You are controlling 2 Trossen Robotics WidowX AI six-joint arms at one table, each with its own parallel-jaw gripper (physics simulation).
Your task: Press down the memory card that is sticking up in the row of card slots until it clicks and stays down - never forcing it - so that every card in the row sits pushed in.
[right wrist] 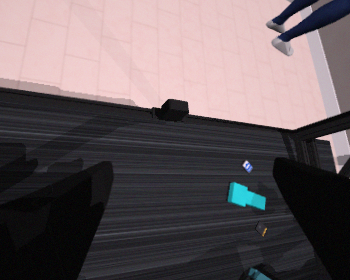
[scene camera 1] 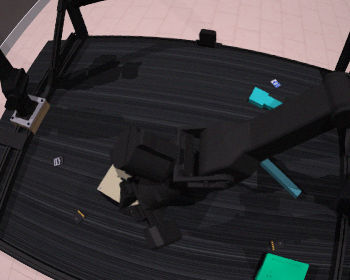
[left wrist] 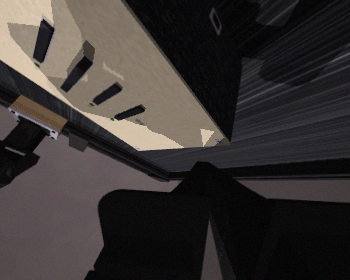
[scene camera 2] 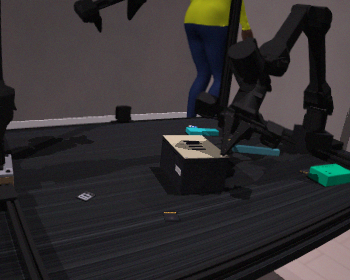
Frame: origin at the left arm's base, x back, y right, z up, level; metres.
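Seen in the pictures: left gripper, fingertip midpoint: [scene camera 1: 120, 210] [left wrist: 201, 167] [scene camera 2: 222, 154]; right gripper, fingertip midpoint: [right wrist: 193, 167] [scene camera 2: 114, 25]; left arm's base, link origin: [scene camera 2: 313, 129]; right arm's base, link origin: [scene camera 1: 26, 109] [left wrist: 35, 126].
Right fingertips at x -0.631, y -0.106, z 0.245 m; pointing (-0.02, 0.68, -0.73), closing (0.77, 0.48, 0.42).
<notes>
Pixels of each thing's top centre, then the offset from my right fingertips to it. Level surfaces: height alone.
- black box, top centre: [scene camera 2: 194, 146] dx +0.220, dy -0.209, dz -0.235 m
- beige top, surface height: dz -0.234 m
- dark card, top centre: [left wrist: 70, 81] dx +0.217, dy -0.201, dz -0.227 m
- teal block, top centre: [scene camera 1: 269, 101] [right wrist: 249, 198] [scene camera 2: 202, 129] dx +0.280, dy +0.159, dz -0.298 m
- teal bar, top centre: [scene camera 1: 279, 174] [scene camera 2: 256, 147] dx +0.425, dy +0.019, dz -0.296 m
- green box, top centre: [scene camera 1: 284, 272] [scene camera 2: 332, 168] dx +0.591, dy -0.140, dz -0.283 m
A black box [scene camera 2: 199, 175] with a beige top [scene camera 1: 108, 184] [left wrist: 160, 91] stands mid-table and carries a row of card slots [scene camera 2: 195, 145]. In the left wrist view one dark card [left wrist: 76, 73] stands higher out of its slot than its neighbours [left wrist: 108, 93] [left wrist: 129, 111], which sit low. My left gripper [scene camera 2: 224, 152] [left wrist: 201, 167] is shut and empty. Its tip is at the right edge of the box top, beside the row and off the raised card. In scene camera 1 the arm hides the slots. My right gripper [scene camera 2: 114, 16] [right wrist: 193, 167] is open and empty, high above the table's far left.
Loose cards [scene camera 1: 58, 161] [scene camera 1: 78, 216] [scene camera 1: 275, 83] [scene camera 1: 276, 245] lie scattered on the table. A teal block [scene camera 1: 264, 99] [scene camera 2: 201, 131], a teal bar [scene camera 1: 280, 178] [scene camera 2: 256, 150] and a green box [scene camera 1: 282, 268] lie to the right. A person [scene camera 2: 213, 11] stands behind a black post [scene camera 2: 229, 55].
</notes>
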